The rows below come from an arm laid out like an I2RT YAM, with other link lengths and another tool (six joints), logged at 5 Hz.
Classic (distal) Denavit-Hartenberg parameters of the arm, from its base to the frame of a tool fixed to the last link. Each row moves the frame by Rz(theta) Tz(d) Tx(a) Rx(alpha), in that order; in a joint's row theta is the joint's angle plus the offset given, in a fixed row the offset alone. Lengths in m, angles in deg.
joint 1: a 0.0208; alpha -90; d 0.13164; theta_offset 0
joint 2: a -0.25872; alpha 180; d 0; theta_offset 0
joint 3: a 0.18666; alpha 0; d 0; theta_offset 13.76
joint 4: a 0.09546; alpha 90; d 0.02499; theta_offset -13.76
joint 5: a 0; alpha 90; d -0.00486; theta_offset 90
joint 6: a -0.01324; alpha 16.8; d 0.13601; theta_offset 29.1
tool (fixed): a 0; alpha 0; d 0.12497; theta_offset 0
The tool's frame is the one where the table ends.
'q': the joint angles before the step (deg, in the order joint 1, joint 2, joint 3, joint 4, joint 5, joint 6). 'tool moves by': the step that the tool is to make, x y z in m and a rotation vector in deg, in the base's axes. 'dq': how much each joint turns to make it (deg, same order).
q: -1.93, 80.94, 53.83, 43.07, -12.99, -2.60
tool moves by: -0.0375, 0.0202, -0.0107, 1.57, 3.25, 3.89
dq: 1.56, -10.30, -5.02, -8.05, -1.87, 2.10
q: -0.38, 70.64, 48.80, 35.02, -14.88, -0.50
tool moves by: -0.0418, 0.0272, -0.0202, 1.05, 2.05, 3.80
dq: 4.41, -10.77, -7.65, -4.90, 0.83, 0.99
